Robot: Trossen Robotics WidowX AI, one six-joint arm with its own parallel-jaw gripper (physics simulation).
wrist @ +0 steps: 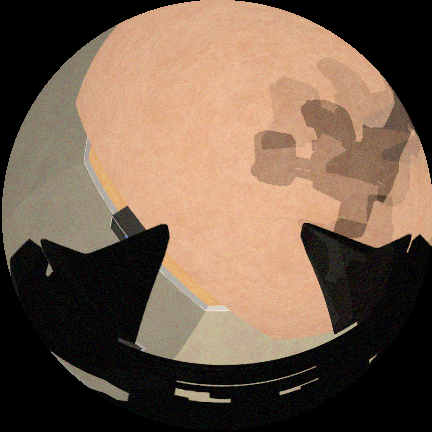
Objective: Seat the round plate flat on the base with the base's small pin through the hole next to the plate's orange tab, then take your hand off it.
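Places are measured from the arm's base along level axes (x ahead, y left, z up), in centimetres.
Pixels of known places: gripper, fingertip midpoint: (237, 230).
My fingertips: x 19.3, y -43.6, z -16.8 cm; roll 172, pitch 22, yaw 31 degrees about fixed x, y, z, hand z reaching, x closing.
Observation:
Behind a point stands the place of what it marks.
My gripper (237, 230) @(z -16.8, x 19.3, y -43.6 cm) is open in the wrist view, with its two black fingers wide apart at the lower left and lower right and nothing between them. Behind the gap lies a broad peach-coloured surface (200, 125) @(z -27.4, x 8.8, y -42.1 cm). The round plate, its orange tab, the base and the small pin do not show in this view, so how the plate sits cannot be told.
Shadows of the arm fall on the peach surface at the right. A narrow strip of light wood (107, 175) with a pale rim runs along its left and lower-left edge. A dark block (129, 221) stands at that rim, partly behind the left finger. Grey-beige surfaces lie beyond.

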